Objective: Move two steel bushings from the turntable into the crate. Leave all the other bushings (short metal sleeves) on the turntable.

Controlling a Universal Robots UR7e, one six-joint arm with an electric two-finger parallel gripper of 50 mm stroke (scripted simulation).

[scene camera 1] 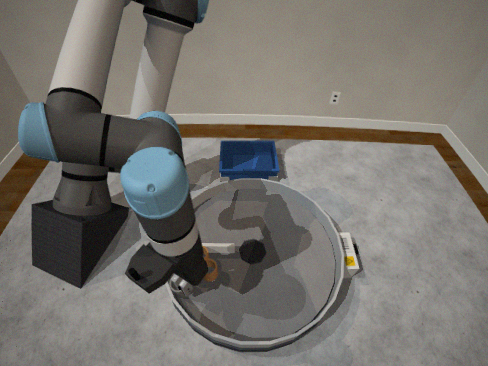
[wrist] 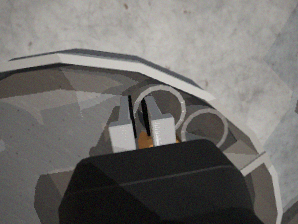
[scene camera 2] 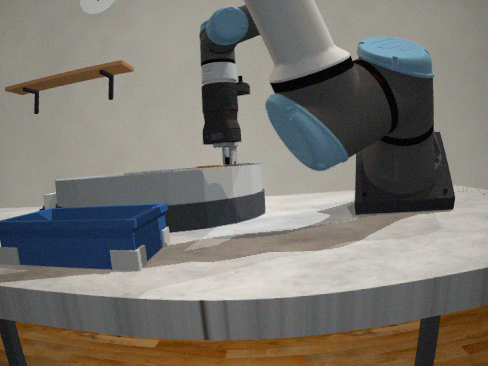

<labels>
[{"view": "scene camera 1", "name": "gripper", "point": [185, 289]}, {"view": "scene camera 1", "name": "blue crate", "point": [238, 159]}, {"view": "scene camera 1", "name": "turntable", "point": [281, 274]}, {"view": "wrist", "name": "gripper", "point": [137, 107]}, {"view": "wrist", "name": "grey steel bushing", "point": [215, 127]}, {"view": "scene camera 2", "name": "gripper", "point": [231, 173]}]
</labels>
